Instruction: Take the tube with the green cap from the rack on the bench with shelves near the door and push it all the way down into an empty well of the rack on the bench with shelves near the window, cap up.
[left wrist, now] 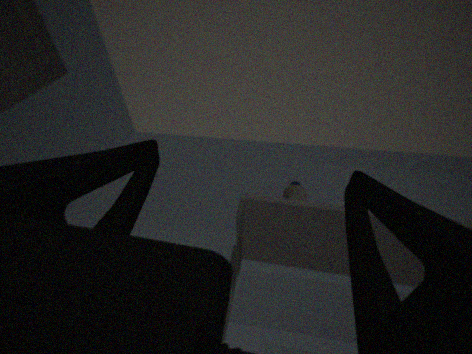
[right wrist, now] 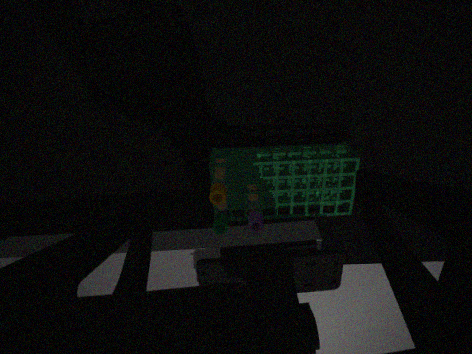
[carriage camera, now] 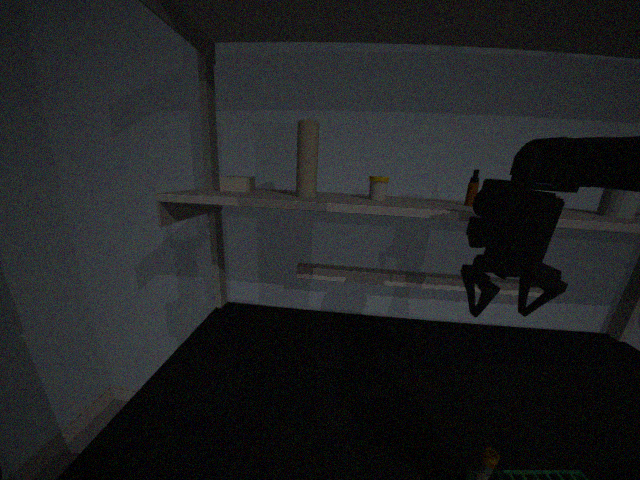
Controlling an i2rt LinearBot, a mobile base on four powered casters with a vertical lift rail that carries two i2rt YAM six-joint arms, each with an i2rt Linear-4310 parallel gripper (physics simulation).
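Places are measured from the left arm's base along level axes (x right, y back, z down), in metres.
Pixels of known places: left gripper, fingertip midpoint: (left wrist: 251,165); right gripper, fingertip midpoint: (right wrist: 250,198) (carriage camera: 497,314); right arm's base, link origin: (right wrist: 269,272).
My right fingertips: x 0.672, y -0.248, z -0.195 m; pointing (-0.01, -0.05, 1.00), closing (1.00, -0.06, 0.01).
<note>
Behind a point stands the place of what it marks.
A green wire rack (right wrist: 354,187) @[x 0.818, y -0.101, z 0.046 m] (carriage camera: 542,472) @[x 0.749, y -0.145, z 0.046 m] stands on the dark bench top; its near edge is cut off in the carriage view. In the right wrist view, a tube with a green cap (right wrist: 220,224) @[x 0.635, y -0.102, z -0.016 m] stands at the rack's left end, close to a tube with an orange cap (right wrist: 218,195) @[x 0.637, y -0.143, z -0.016 m] (carriage camera: 490,457) @[x 0.629, y -0.135, z -0.016 m] and one with a purple cap (right wrist: 256,221) @[x 0.678, y -0.103, z -0.016 m]. My right gripper (carriage camera: 499,314) @[x 0.672, y -0.248, z -0.195 m] is open and empty, above the bench and apart from the tubes. My left gripper (left wrist: 251,165) @[x -0.003, y -0.021, z -0.440 m] is open and empty, facing a shelf. A second rack does not show. The picture is very dark.
A shelf (carriage camera: 361,207) @[x 0.442, y -0.396, z -0.349 m] runs behind the bench (carriage camera: 310,387) @[x 0.353, y -0.360, z 0.103 m], carrying a tall cylinder (carriage camera: 307,157) @[x 0.321, y -0.491, z -0.449 m], a yellow-lidded jar (carriage camera: 378,189) @[x 0.503, y -0.509, z -0.382 m], an orange bottle (carriage camera: 471,192) @[x 0.742, y -0.499, z -0.389 m] and a small box (carriage camera: 237,183) @[x 0.129, y -0.561, z -0.377 m]. Another shelf (carriage camera: 413,20) @[x 0.564, y -0.579, z -0.792 m] hangs above. A wall (carriage camera: 103,232) @[x -0.587, y -0.883, z -0.125 m] stands at the left.
</note>
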